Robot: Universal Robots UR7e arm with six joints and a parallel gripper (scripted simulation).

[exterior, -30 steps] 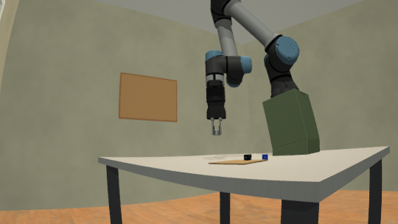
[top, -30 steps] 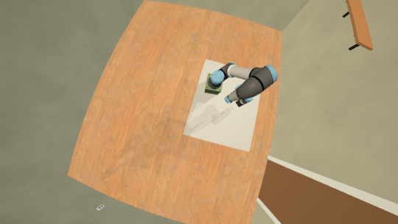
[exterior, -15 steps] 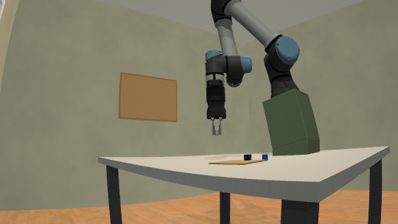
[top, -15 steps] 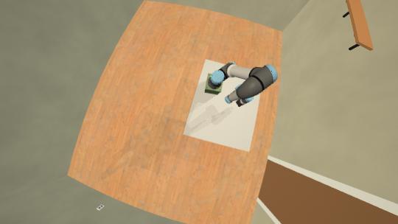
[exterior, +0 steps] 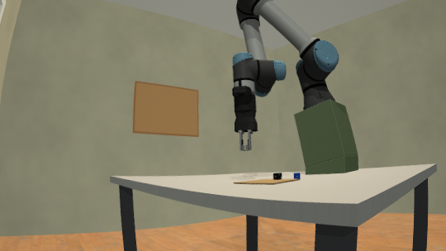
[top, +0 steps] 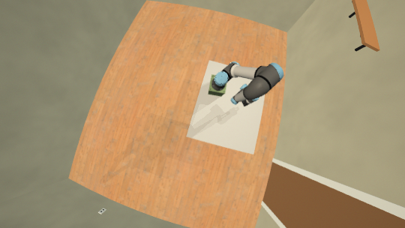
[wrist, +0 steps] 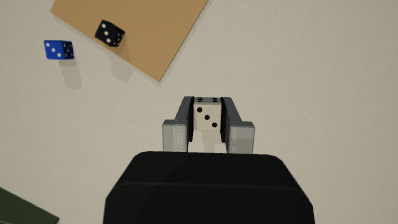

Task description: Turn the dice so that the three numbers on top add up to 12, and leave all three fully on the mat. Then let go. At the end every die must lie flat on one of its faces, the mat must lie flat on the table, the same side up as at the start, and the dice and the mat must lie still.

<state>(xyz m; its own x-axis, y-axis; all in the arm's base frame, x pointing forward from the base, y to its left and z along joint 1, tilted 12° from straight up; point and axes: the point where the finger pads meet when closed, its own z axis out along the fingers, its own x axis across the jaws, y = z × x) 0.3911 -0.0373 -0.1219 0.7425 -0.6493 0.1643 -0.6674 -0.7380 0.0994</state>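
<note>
Now: hand 13 cm to the right of the tan mat, 12 cm above it and 1 cm short of it. Round my hand: blue die (14 cm to the left, 11 cm below, 10 cm behind); black die (12 cm to the left, 11 cm below, 4 cm behind); white die (1 cm below).
</note>
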